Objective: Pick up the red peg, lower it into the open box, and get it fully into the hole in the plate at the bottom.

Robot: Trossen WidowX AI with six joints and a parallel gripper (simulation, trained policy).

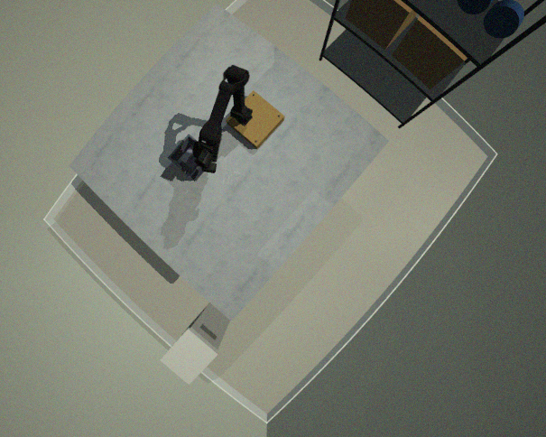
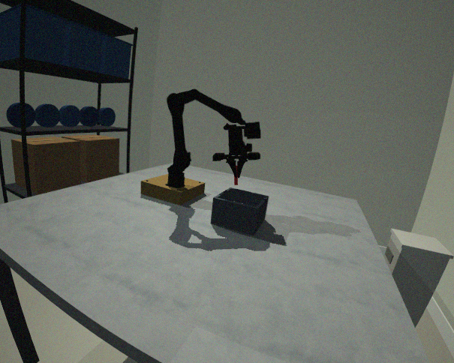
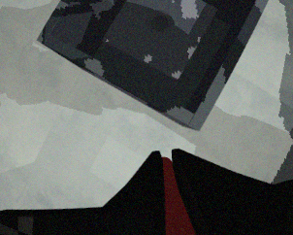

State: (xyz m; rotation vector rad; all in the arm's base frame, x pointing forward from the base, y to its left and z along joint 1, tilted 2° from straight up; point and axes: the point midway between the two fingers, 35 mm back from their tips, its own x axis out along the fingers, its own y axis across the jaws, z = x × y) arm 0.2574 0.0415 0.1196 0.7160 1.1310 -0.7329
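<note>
Now: gripper tip 60 mm short of the light plate, 100 mm to the left of it and 90 mm above it. The rest, counted from my gripper tip: red peg: 10 mm behind, 20 mm to the left, 10 mm above; then dark box: 60 mm ahead, 100 mm to the right, 110 mm below.
</note>
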